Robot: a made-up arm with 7 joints. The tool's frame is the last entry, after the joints.
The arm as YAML. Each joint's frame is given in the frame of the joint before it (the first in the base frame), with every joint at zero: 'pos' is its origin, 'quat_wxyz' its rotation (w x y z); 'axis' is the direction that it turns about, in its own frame. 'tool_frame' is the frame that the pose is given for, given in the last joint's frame.
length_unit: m
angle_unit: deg
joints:
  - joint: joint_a
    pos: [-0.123, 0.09, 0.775]
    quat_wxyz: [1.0, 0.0, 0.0, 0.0]
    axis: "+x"
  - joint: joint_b
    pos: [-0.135, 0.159, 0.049]
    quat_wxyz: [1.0, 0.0, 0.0, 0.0]
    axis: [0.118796, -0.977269, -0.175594]
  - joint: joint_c
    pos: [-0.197, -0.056, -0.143]
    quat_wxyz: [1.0, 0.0, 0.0, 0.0]
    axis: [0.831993, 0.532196, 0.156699]
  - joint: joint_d
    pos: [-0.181, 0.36, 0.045]
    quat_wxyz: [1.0, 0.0, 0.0, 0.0]
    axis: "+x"
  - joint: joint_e
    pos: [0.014, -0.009, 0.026]
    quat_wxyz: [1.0, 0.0, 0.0, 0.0]
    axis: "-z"
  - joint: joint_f
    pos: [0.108, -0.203, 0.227]
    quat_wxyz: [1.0, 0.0, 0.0, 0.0]
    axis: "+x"
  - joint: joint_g
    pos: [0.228, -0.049, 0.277]
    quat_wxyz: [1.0, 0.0, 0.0, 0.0]
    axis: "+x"
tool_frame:
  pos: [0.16, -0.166, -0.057]
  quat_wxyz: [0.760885, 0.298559, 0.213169, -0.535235]
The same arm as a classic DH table. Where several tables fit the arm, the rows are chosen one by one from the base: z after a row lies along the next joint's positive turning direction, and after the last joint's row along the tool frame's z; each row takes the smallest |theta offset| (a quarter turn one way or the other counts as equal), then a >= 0, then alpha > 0; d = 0 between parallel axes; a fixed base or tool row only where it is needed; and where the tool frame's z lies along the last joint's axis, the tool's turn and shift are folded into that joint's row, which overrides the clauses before.
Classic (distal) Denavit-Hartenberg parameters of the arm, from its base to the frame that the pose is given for. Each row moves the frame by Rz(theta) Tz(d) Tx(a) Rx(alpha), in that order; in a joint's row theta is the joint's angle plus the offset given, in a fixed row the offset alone. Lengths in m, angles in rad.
base (fixed): d 0.7750, theta0 1.5708, a 0.0900, alpha 1.5708
joint_a: d -0.2382, theta0 -1.3930, a -0.0201, alpha 1.4517
joint_b: d -0.2171, theta0 0.0673, a 0.1167, alpha -2.0362
joint_c: d 0.4065, theta0 0.1207, a 0.0585, alpha 0.5881
joint_d: d -0.7040, theta0 1.2844, a -0.0090, alpha 1.5708
joint_e: d -0.2530, theta0 0.0000, a -0.2030, alpha -1.5708
joint_f: d 0.0000, theta0 -1.3957, a -0.2813, alpha 0.0000
joint_g: d 0.4957, theta0 -0.9947, a 0.1602, alpha 1.5660
tool (fixed): d 0.0716, theta0 0.3428, a 0.0000, alpha 0.0000

